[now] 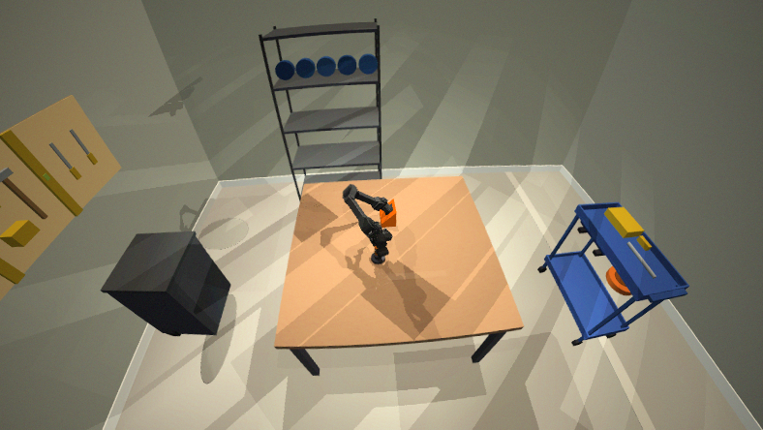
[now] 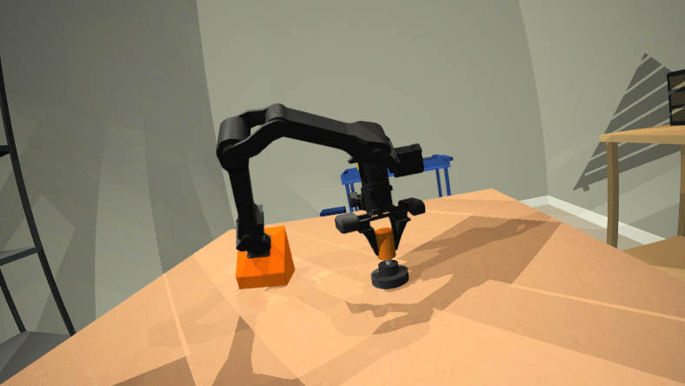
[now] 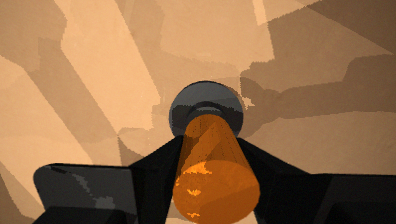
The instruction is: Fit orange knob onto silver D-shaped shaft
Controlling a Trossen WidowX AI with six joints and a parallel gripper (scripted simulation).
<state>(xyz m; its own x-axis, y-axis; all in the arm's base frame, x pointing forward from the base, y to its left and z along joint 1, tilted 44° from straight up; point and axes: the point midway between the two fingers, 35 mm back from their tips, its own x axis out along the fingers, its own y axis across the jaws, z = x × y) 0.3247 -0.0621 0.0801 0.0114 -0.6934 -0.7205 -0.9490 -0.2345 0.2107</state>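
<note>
Now: gripper tip 4 cm above the pedestal. Round my gripper tip: orange knob 3 cm above.
</note>
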